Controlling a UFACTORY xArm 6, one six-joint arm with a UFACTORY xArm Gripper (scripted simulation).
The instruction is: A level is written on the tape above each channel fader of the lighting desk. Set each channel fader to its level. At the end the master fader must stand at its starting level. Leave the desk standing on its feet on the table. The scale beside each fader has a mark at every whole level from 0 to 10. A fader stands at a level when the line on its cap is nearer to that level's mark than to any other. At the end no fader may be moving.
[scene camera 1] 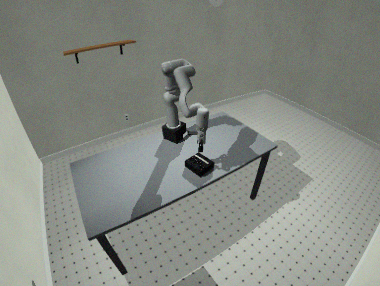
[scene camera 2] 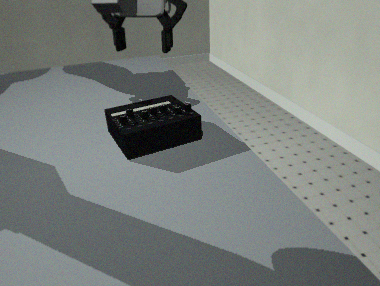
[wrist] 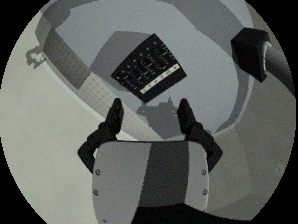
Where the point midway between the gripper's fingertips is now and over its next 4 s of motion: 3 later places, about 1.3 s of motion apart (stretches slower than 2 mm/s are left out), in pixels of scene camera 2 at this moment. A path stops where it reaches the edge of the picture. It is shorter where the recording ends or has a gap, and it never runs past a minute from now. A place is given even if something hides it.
My gripper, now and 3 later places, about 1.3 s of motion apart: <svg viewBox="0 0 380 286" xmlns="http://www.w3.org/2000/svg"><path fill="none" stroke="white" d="M143 50L137 93L138 102L139 108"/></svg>
